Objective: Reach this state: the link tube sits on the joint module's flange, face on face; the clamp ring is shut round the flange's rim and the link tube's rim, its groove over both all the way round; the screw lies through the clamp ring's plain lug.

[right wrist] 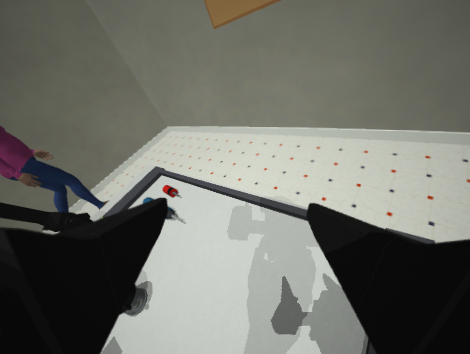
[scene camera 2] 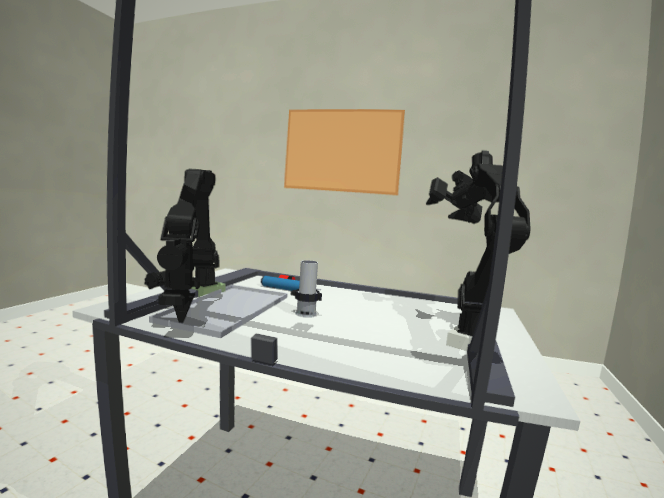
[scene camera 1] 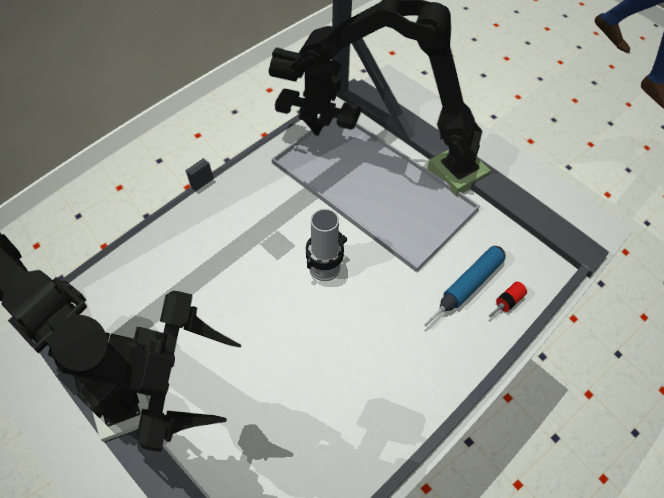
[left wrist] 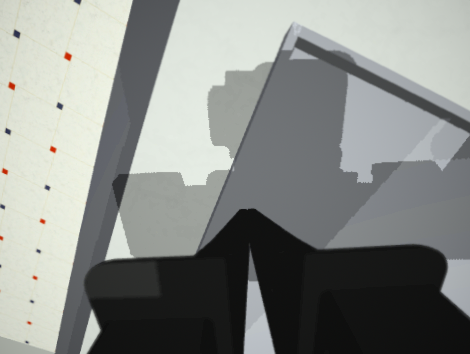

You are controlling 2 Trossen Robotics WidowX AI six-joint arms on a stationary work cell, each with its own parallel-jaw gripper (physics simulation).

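Observation:
The grey link tube stands upright on the joint module. The black clamp ring lies round their joint, with lugs sticking out; whether its groove covers both rims all round is too small to tell. My left gripper is shut, fingertips together, pointing down low over the far-left end of the tray in scene camera 1. The screw cannot be made out; the fingers hide part of the tray in the left wrist view. My right gripper is open, empty and raised, away from the assembly.
The shallow grey tray lies behind the assembly in scene camera 1. A blue driver and a short red driver lie to its right. A dark block sits on the frame edge.

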